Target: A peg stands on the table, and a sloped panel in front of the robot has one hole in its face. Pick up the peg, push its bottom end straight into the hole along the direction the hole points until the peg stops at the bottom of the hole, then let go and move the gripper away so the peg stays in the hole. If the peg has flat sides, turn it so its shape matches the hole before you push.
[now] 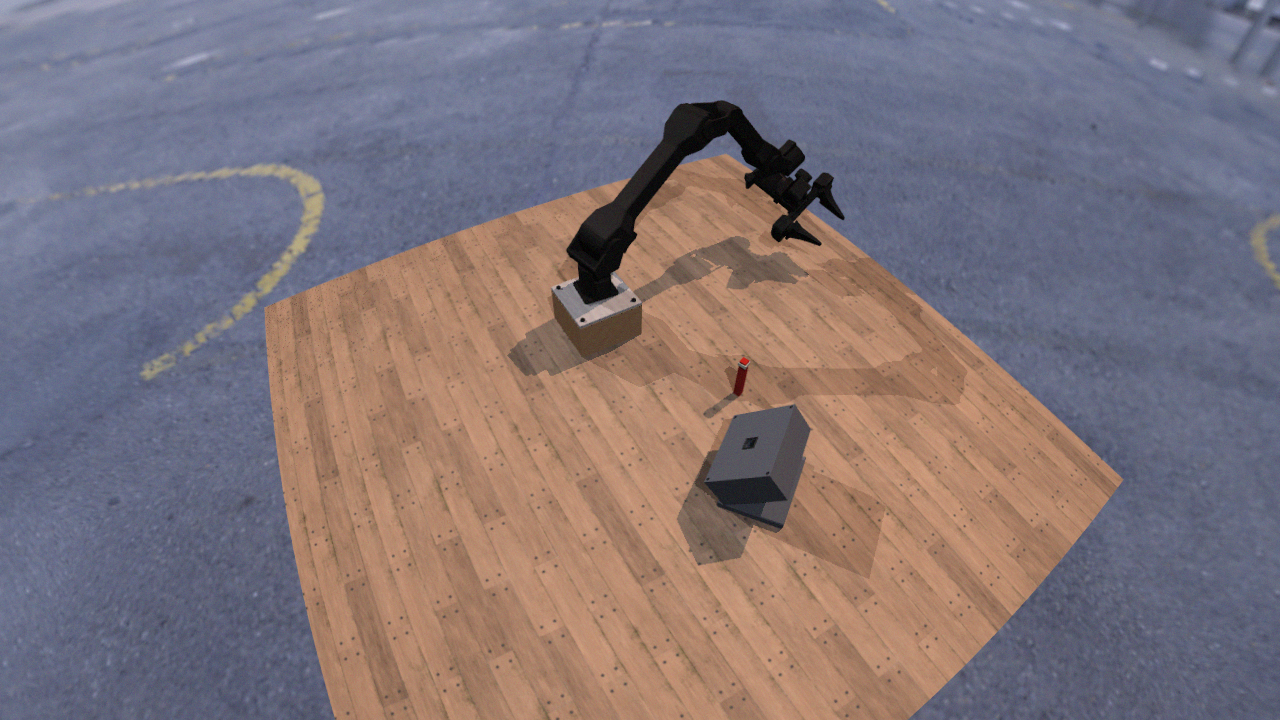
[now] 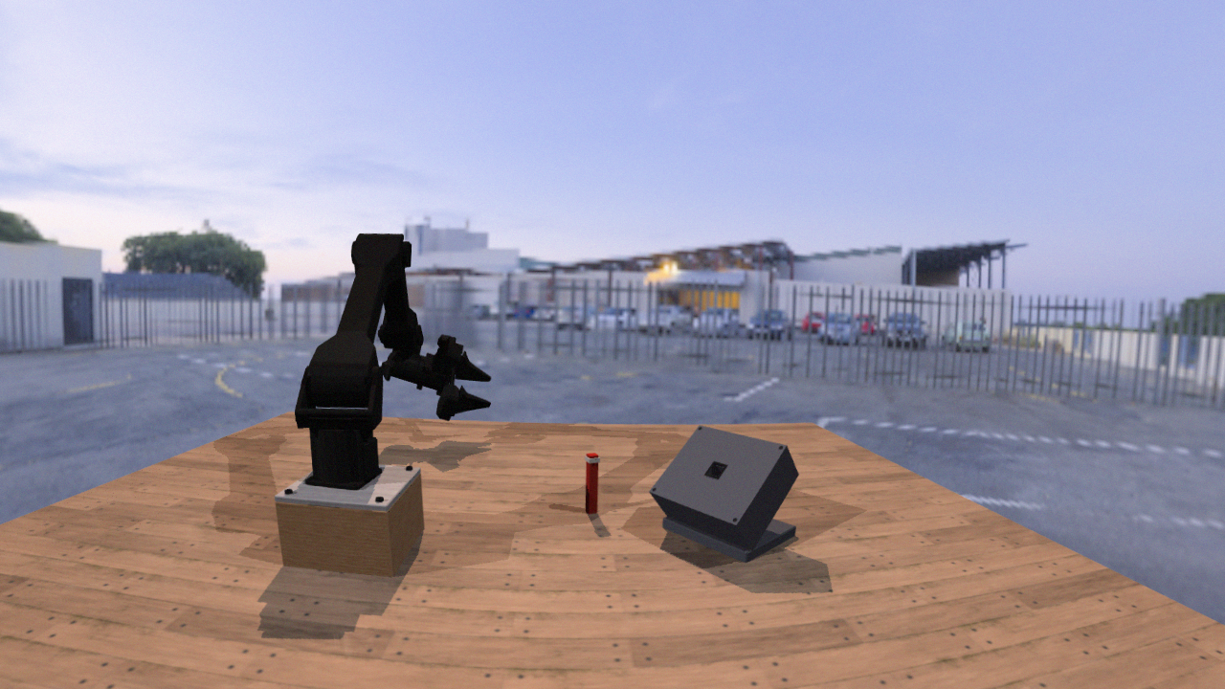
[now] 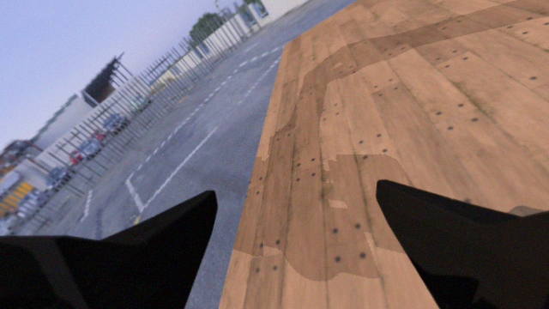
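Now: the red square peg 220 mm ahead of my gripper tip, 380 mm to the right of it and 30 mm below it. Round my gripper tip: grey sloped panel (380 mm ahead, 450 mm to the right, 20 mm below).
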